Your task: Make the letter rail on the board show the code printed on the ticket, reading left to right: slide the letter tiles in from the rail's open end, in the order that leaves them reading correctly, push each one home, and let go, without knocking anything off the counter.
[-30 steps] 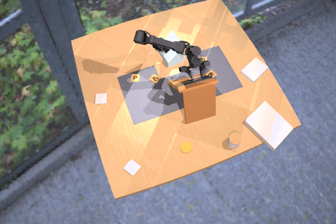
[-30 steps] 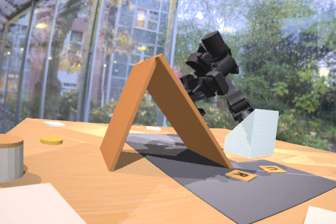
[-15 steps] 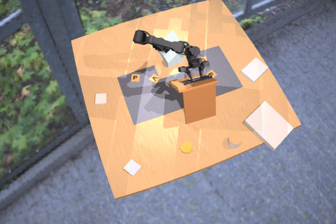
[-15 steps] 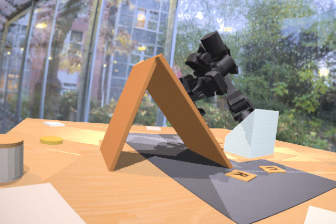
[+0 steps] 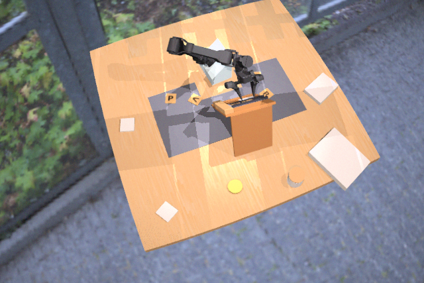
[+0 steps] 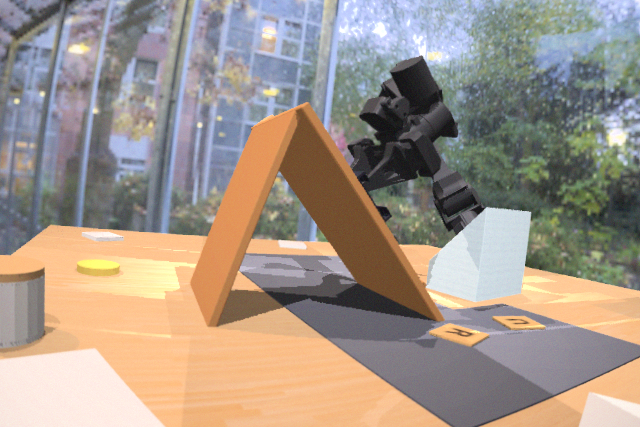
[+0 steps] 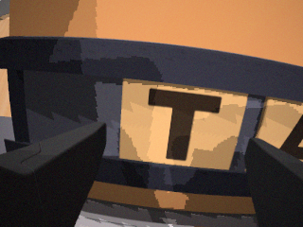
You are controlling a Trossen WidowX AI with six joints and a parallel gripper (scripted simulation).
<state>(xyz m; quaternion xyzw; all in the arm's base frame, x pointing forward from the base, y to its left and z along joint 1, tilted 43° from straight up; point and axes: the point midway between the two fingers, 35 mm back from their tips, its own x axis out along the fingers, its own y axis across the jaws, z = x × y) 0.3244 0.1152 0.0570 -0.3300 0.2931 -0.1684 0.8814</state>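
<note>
My gripper tip is 1 cm short of the t tile and 1 cm above it. Round my gripper tip: white ticket (9 cm below, 5 cm behind, 2 cm to the left); grey mat (17 cm below, 15 cm behind, 5 cm to the right).
</note>
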